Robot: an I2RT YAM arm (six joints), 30 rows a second.
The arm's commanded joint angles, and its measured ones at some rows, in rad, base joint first. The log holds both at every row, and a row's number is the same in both.
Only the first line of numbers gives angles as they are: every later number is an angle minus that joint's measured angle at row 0.
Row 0, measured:
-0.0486 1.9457 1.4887 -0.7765 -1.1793 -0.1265
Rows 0 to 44, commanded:
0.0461 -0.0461 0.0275 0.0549 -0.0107 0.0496
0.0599 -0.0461 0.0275 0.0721 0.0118 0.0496
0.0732 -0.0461 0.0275 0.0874 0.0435 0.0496
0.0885 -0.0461 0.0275 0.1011 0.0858 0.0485
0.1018 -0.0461 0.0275 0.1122 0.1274 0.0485
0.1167 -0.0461 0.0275 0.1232 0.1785 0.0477
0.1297 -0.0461 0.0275 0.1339 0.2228 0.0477
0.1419 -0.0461 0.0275 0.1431 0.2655 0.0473
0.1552 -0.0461 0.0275 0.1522 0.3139 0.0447
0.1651 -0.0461 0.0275 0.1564 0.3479 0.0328
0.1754 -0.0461 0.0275 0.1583 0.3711 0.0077
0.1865 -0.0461 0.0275 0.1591 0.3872 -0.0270
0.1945 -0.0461 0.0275 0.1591 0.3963 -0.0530
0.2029 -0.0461 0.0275 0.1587 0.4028 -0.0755
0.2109 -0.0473 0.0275 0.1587 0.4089 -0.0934
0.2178 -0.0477 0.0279 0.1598 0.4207 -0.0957
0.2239 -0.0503 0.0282 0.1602 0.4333 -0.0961
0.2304 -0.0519 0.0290 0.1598 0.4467 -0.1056
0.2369 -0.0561 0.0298 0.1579 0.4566 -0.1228
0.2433 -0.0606 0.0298 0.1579 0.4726 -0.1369
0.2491 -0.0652 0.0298 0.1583 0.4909 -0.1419
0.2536 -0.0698 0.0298 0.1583 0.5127 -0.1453
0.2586 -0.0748 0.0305 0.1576 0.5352 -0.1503
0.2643 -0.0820 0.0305 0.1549 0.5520 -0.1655
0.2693 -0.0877 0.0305 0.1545 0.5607 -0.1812
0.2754 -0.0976 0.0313 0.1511 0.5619 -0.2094
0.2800 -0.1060 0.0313 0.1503 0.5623 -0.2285
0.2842 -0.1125 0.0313 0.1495 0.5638 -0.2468
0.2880 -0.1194 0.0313 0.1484 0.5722 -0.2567
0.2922 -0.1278 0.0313 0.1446 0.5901 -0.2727
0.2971 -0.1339 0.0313 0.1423 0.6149 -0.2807
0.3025 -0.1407 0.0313 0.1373 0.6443 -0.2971
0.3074 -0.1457 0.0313 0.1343 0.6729 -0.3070
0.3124 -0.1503 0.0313 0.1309 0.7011 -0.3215
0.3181 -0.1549 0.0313 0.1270 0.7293 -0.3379
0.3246 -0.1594 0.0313 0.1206 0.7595 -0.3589
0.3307 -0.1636 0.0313 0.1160 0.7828 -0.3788
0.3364 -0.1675 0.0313 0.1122 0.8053 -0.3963
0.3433 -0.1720 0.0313 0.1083 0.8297 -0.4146
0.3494 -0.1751 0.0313 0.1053 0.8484 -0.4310
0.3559 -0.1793 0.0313 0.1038 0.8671 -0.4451
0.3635 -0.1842 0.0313 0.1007 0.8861 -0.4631
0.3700 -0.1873 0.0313 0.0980 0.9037 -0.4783
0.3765 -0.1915 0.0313 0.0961 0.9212 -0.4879
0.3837 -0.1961 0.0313 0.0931 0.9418 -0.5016
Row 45, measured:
0.3608 -0.1350 0.0019 0.0942 0.8434 -0.4226
